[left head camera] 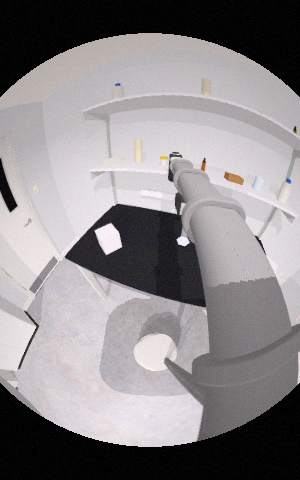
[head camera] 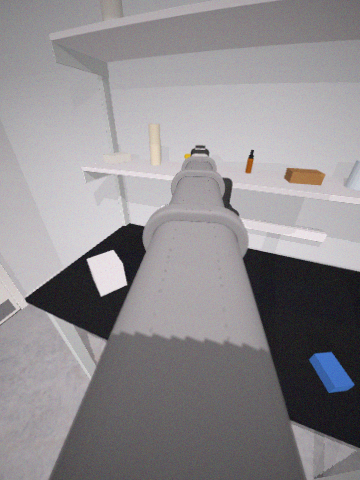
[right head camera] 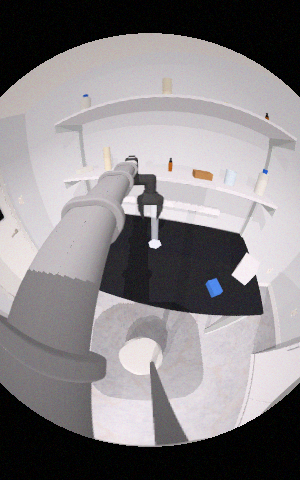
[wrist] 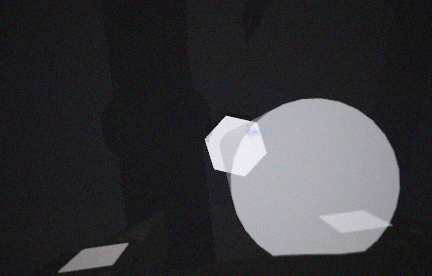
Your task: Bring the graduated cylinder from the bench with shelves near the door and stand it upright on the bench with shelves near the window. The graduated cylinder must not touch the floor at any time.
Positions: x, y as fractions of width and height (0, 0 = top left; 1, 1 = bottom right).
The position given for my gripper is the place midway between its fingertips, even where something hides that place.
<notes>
In view: my gripper (wrist: 0.52, 0.81), a graduated cylinder (wrist: 0.72, 0.64) and a bench with shelves (head camera: 0.84, 0.63).
The bench with shelves also shows in the left head camera view (left head camera: 0.50, 0.54) and in the right head camera view (right head camera: 0.57, 0.58).
</notes>
